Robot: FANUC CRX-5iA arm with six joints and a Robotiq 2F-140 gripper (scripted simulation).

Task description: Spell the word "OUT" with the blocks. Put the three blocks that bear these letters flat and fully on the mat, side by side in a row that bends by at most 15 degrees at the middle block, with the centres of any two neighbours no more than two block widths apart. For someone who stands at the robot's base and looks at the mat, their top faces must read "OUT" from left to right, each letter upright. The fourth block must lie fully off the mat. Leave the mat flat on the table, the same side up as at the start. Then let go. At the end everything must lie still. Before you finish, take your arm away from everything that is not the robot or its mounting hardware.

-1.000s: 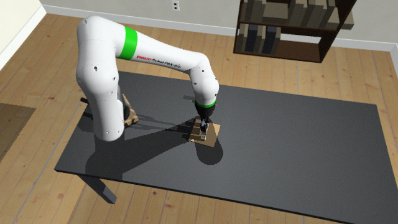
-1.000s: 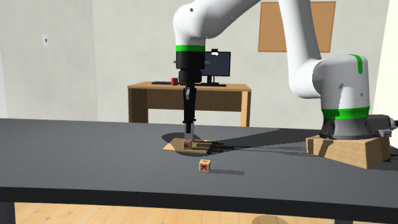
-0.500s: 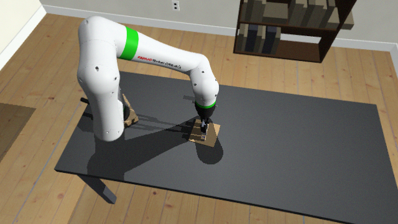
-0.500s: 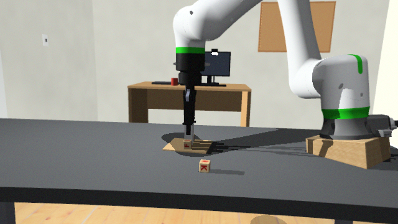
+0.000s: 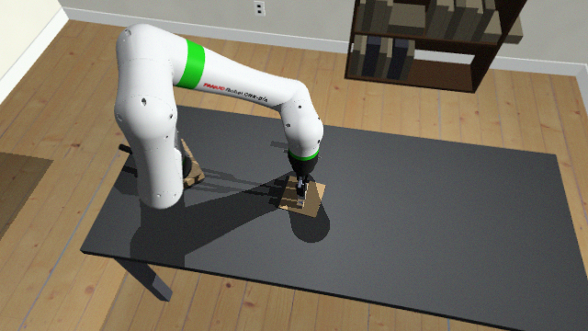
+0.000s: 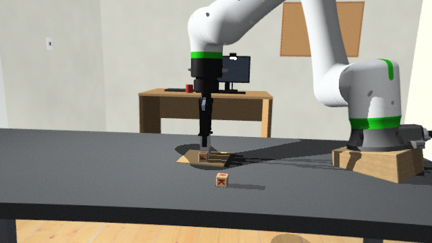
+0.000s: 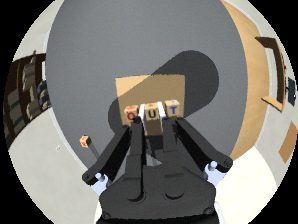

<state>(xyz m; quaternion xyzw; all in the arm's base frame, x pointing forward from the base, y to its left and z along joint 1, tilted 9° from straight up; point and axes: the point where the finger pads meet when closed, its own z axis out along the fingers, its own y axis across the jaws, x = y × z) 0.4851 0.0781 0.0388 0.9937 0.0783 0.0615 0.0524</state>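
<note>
The tan mat is 40 mm below my hand.
</note>
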